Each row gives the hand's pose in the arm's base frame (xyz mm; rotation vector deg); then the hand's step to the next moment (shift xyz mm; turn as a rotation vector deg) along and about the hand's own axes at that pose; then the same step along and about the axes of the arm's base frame.
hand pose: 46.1 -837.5 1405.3 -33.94 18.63 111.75
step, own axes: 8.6 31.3 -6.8 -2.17 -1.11 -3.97
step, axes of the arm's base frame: -29.4 -10.3 -11.4 2.80 -3.05 -2.14
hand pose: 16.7 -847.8 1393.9 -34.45 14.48 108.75
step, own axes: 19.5 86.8 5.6 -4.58 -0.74 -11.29
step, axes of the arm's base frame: -86.4 -16.6 -14.2 5.29 -8.36 -7.15
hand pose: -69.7 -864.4 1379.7 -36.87 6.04 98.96
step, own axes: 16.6 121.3 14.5 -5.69 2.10 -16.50
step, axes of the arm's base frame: -119.4 -12.1 -28.0 4.66 -12.20 -11.77
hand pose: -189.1 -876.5 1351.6 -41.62 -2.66 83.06
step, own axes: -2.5 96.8 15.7 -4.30 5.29 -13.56
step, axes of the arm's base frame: -92.5 -0.6 -32.5 0.76 -9.86 -11.51
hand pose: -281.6 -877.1 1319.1 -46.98 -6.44 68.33
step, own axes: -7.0 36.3 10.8 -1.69 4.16 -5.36
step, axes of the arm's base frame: -36.3 4.0 -12.4 -1.31 -3.63 -5.83
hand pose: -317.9 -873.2 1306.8 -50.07 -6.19 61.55
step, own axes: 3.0 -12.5 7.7 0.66 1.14 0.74
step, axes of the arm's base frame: 6.9 4.5 12.5 -0.84 1.16 -0.48
